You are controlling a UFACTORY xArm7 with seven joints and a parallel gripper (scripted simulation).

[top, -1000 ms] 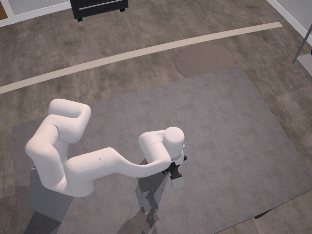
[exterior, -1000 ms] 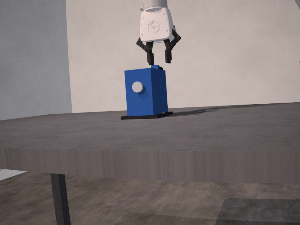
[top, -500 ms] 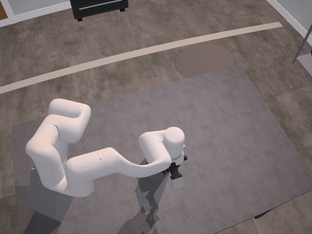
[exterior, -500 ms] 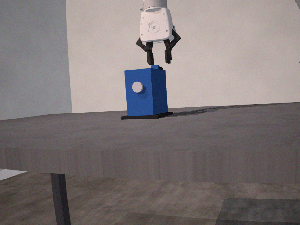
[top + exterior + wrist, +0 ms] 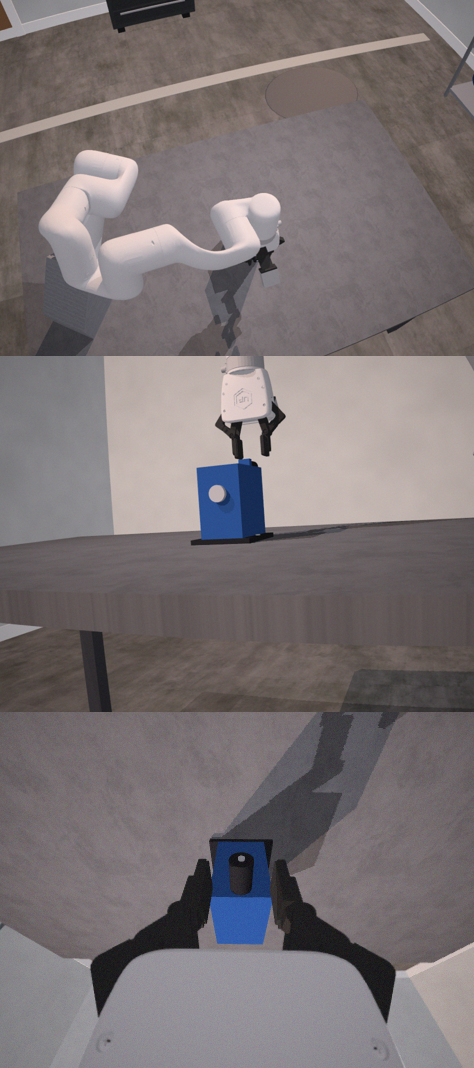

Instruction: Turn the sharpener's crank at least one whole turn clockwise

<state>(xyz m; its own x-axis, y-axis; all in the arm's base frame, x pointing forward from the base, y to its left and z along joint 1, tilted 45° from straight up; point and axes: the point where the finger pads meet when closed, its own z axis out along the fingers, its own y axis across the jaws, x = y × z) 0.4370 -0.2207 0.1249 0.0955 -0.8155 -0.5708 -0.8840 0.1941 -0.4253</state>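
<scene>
Now: the dark crank knob 40 mm below my hand and 20 mm to the left of it.
</scene>
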